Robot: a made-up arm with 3 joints. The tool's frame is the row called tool. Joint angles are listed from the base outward. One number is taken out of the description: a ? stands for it. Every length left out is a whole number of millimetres.
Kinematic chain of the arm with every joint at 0, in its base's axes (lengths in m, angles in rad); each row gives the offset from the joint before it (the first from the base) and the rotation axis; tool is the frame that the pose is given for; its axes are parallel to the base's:
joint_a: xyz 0 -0.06 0.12 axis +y
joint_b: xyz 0.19 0 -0.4 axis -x
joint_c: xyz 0 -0.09 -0.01 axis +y
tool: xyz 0.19 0 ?
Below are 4 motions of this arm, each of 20 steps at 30 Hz.
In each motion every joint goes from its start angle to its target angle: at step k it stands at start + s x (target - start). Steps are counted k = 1, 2, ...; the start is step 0. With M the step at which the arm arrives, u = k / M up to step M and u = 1 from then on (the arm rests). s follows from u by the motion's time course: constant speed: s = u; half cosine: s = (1 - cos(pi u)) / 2; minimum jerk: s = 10 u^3 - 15 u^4 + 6 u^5.
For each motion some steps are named. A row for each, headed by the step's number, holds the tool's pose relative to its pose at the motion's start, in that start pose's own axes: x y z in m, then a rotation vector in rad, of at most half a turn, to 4 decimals.
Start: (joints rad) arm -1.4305 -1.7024 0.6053
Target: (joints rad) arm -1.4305 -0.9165 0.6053
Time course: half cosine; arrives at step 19
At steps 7, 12, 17, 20:
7: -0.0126 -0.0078 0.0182 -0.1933 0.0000 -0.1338
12: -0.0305 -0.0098 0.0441 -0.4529 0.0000 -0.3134
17: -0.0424 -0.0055 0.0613 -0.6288 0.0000 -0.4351
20: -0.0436 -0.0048 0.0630 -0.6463 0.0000 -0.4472

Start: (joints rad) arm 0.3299 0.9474 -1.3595
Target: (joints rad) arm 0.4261 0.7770 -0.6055
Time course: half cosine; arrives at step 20
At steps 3, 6, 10, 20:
3: 0.0020 -0.0012 -0.0071 0.0063 0.0442 -0.0081
6: 0.0056 -0.0042 -0.0276 0.0253 0.1672 -0.0292
10: 0.0036 -0.0081 -0.0695 0.0685 0.4065 -0.0642
20: -0.0275 -0.0057 -0.1401 0.1597 0.8145 -0.1039

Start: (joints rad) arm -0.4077 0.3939 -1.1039
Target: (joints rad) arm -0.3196 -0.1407 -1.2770
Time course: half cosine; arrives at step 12
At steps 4, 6, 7, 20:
4: -0.0216 -0.0243 0.0039 0.0640 -0.0223 -0.1176
6: -0.0462 -0.0467 0.0067 0.1202 -0.0433 -0.2390
7: -0.0601 -0.0573 0.0078 0.1463 -0.0536 -0.3032
20: -0.1036 -0.0832 0.0104 0.2088 -0.0805 -0.4919

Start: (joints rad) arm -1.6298 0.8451 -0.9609
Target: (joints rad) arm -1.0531 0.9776 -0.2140
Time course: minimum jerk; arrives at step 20
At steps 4, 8, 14, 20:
4: -0.0039 0.0073 -0.0052 0.0157 0.0653 0.0210
8: -0.0312 0.0422 -0.0268 0.0765 0.3553 0.1247
14: -0.1341 0.1126 -0.0464 0.1465 0.9167 0.3793
20: -0.1775 0.1305 -0.0416 0.1524 1.0858 0.4720

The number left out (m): 0.09
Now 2 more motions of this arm.
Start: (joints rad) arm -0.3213 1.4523 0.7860
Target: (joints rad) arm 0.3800 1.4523 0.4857
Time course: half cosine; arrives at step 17
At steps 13, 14, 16, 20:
13: -0.1932 0.1710 -0.1465 -0.3695 -0.1810 0.4806
14: -0.2083 0.1766 -0.1577 -0.3889 -0.1914 0.5147
16: -0.2267 0.1823 -0.1711 -0.4114 -0.2036 0.5558
20: -0.2291 0.1830 -0.1729 -0.4142 -0.2052 0.5612

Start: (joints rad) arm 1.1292 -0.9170 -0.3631
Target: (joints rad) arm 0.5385 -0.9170 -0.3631
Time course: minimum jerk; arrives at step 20
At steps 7, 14, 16, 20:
7: 0.0577 0.0398 0.0107 0.0392 -0.0845 0.1031
14: 0.1777 0.1630 0.0661 0.1394 -0.3007 0.3668
16: 0.1938 0.1869 0.0796 0.1569 -0.3385 0.4129
20: 0.2019 0.2002 0.0874 0.1665 -0.3593 0.4383

